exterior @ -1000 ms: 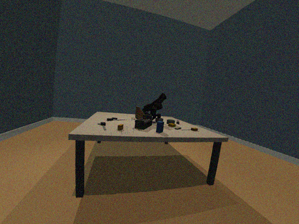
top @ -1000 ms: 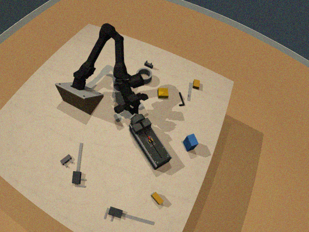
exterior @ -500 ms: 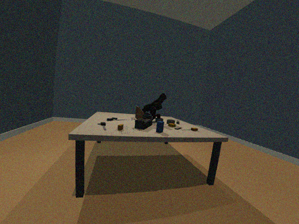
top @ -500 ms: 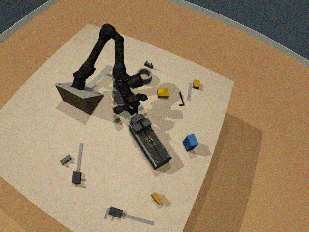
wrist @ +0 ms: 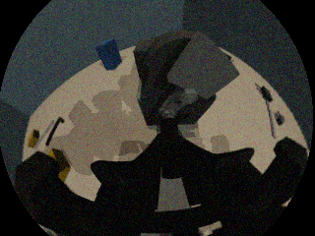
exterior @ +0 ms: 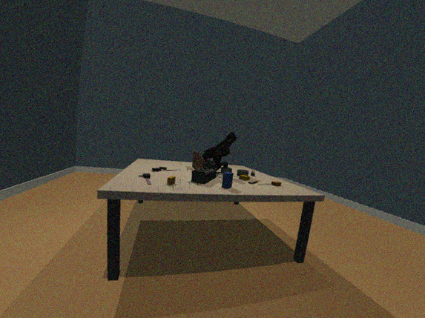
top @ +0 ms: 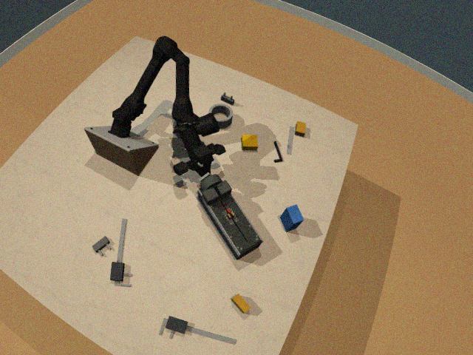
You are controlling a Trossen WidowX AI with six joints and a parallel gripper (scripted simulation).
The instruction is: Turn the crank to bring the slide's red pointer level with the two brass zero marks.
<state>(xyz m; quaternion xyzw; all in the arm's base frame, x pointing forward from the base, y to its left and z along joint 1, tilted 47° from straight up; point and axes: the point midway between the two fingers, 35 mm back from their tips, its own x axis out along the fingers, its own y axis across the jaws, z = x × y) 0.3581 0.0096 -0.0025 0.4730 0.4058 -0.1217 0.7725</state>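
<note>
Now: gripper tip 30 mm below the crank handle, 10 mm to the right of it and 10 mm past it. The rest, counted from my gripper tip: yellow block: 240 mm to the left, 80 mm ahead, 20 mm below; then red pointer: 110 mm ahead, 100 mm to the right, 50 mm above; then black hex key: 230 mm to the left, 200 mm ahead, 30 mm below.
</note>
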